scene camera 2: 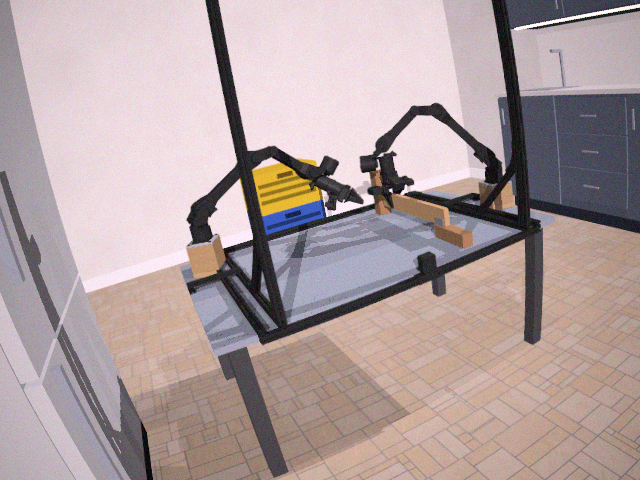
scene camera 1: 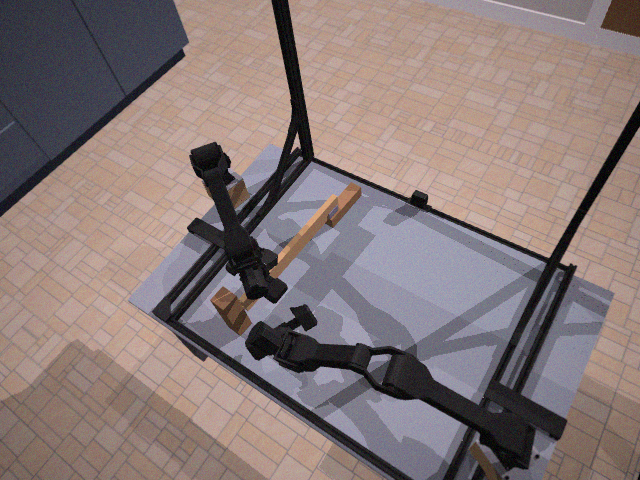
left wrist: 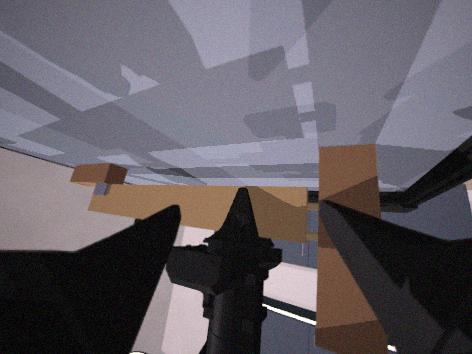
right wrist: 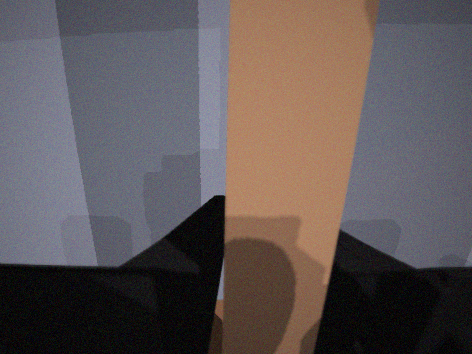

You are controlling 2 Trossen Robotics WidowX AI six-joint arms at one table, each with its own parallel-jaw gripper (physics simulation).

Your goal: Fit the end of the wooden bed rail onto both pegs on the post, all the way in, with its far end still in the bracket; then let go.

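Places are measured from the left arm's base along level axes (x left, y ahead, z down), in millimetres.
Pixels of known places: left gripper, fingertip midpoint: [scene camera 2: 363, 202] [scene camera 1: 276, 317] [left wrist: 250, 209]; right gripper, fingertip midpoint: [scene camera 2: 394, 207] [left wrist: 246, 189]; left arm's base at its link origin: [scene camera 2: 202, 240] [scene camera 1: 508, 449]; right arm's base at its link origin: [scene camera 2: 494, 181].
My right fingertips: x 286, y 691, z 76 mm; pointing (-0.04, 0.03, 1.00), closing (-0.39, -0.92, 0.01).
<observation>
For each thing: its top centre in the pictures, then the offset to it from my right fingertips. "pt": a spot on its surface instead.
- wooden rail at its top centre: [left wrist: 160, 223] [scene camera 1: 290, 244] [scene camera 2: 411, 198] dz -60, dx -132, dy +55 mm
- bracket at a spot on its surface: [left wrist: 100, 189] [scene camera 2: 438, 221] pt dz -13, dx -310, dy +115 mm
- small black block at a spot on its surface: [scene camera 2: 427, 263] [scene camera 1: 423, 196] pt dz +10, dx -590, dy +22 mm
The wooden rail [scene camera 1: 302, 240] [scene camera 2: 421, 207] [left wrist: 280, 215] [right wrist: 290, 125] runs from the bracket [scene camera 2: 438, 222] [left wrist: 100, 189] on a low wooden block to the upright post [scene camera 1: 232, 310] [scene camera 2: 381, 204] [left wrist: 347, 170]. In the left wrist view a narrow gap separates rail end and post, and both pegs show across it; whether their tips are in the rail is hidden. The rail's far end sits at the bracket. My right gripper [scene camera 1: 273, 276] [right wrist: 248, 207] is shut on the rail near the post end. My left gripper is open and empty, beside the rail and post.
A black frame [scene camera 2: 356, 310] borders the table, with tall uprights at its sides. A small black block [scene camera 1: 419, 198] [scene camera 2: 427, 263] sits on one frame edge. A yellow and blue cabinet [scene camera 2: 292, 191] stands behind the table in scene camera 2.
</observation>
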